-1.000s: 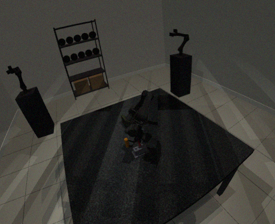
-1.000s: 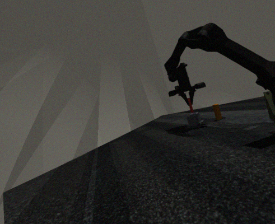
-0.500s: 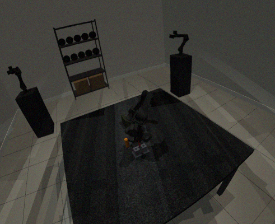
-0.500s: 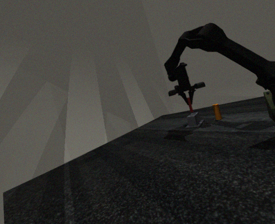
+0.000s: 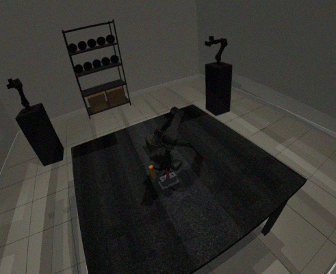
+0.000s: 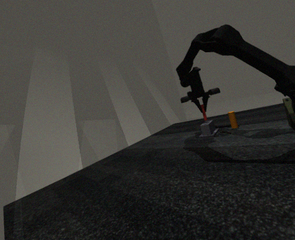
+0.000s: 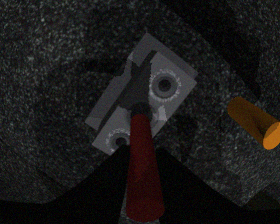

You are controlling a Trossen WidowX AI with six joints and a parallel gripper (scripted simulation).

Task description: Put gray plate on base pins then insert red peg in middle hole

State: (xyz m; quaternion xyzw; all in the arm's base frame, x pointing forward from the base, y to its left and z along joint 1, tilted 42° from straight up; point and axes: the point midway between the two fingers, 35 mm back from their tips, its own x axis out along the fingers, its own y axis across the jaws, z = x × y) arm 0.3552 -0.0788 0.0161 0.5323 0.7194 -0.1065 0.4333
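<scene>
The gray plate is 70 mm below my gripper tip. From my gripper tip the other things lie so: orange cylinder (110 mm behind, 60 mm to the right, 70 mm below); red peg (right at my gripper tip); base (100 mm below).
</scene>
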